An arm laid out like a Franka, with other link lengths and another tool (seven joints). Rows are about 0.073 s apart.
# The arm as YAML. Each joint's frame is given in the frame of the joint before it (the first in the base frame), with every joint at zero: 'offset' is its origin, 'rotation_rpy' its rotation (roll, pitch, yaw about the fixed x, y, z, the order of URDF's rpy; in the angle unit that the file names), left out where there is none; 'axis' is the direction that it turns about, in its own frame. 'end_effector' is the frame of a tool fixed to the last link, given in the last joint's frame.
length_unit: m
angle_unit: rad
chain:
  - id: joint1
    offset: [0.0, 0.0, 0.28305]
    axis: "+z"
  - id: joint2
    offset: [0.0, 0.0, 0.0]
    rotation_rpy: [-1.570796, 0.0, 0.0]
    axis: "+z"
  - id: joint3
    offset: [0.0, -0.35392, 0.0]
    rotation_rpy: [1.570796, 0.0, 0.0]
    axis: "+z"
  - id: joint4
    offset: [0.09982, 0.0, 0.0]
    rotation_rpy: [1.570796, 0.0, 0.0]
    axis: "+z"
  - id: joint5
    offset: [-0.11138, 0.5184, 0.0]
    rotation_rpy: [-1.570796, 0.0, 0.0]
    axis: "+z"
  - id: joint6
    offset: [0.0, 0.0, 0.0]
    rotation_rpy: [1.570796, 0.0, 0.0]
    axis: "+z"
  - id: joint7
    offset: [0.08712, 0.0, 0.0]
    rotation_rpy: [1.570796, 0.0, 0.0]
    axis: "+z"
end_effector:
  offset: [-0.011, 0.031, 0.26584]
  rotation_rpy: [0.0, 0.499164, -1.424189]
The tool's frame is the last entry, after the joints.
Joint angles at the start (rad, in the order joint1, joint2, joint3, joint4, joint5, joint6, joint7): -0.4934 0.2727 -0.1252 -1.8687 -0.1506 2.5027 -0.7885
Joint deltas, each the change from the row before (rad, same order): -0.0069 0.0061 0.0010 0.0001 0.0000 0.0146 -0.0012; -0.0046 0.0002 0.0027 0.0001 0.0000 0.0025 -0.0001; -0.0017 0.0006 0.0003 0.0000 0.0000 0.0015 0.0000; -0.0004 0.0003 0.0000 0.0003 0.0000 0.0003 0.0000; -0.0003 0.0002 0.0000 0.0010 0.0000 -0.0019 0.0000; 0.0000 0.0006 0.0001 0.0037 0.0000 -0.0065 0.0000; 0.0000 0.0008 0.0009 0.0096 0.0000 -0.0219 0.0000; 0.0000 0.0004 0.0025 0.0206 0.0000 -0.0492 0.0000; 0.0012 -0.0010 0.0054 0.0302 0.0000 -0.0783 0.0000; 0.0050 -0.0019 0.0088 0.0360 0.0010 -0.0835 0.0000
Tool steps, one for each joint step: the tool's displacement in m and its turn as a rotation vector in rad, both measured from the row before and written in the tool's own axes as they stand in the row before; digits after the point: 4 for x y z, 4 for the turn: -0.0052 -0.0020 0.0015 -0.0062 -0.0060 0.0005; -0.0014 -0.0007 -0.0006 -0.0024 -0.0012 0.0010; -0.0010 -0.0007 0.0000 -0.0009 -0.0007 0.0009; -0.0003 -0.0001 -0.0001 -0.0002 -0.0003 0.0003; -0.0002 -0.0002 -0.0002 0.0008 0.0005 0.0008; 0.0000 0.0001 -0.0008 0.0025 0.0018 0.0015; 0.0009 -0.0003 -0.0018 0.0095 0.0074 0.0052; 0.0027 -0.0007 -0.0046 0.0209 0.0165 0.0112; 0.0071 -0.0007 -0.0068 0.0338 0.0278 0.0157; 0.0123 0.0040 -0.0094 0.0330 0.0285 0.0096
